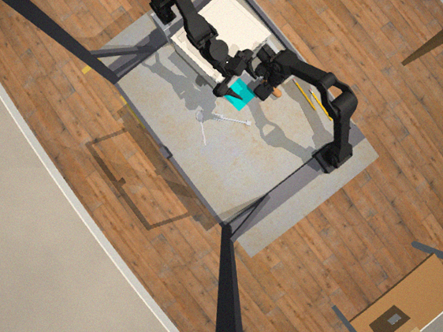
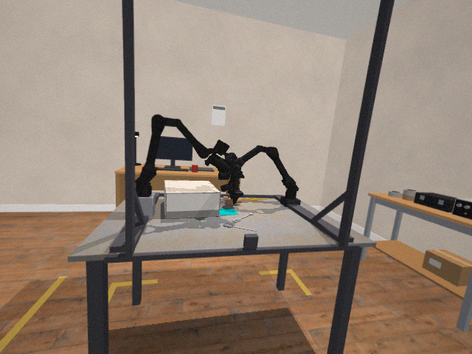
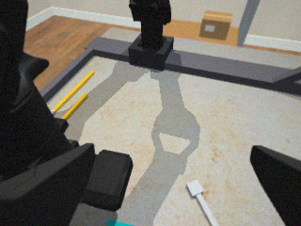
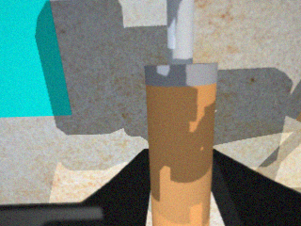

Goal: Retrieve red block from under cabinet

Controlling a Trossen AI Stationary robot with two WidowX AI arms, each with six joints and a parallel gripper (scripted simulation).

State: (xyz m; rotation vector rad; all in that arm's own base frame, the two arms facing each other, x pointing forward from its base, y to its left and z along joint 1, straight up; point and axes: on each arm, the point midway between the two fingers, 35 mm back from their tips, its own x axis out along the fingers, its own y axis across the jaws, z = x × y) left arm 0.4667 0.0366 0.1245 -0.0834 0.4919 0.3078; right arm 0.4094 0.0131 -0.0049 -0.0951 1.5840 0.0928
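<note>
Right now my right hand is 11 cm past the teal square, 9 cm to the right of it and 4 cm above it. Also, from my right hand: fork 22 cm behind, 4 cm to the left, 4 cm below; then wooden cube 9 cm ahead, 2 cm to the left, 3 cm below; then yellow cube 12 cm ahead, 10 cm to the left, 3 cm below.
</note>
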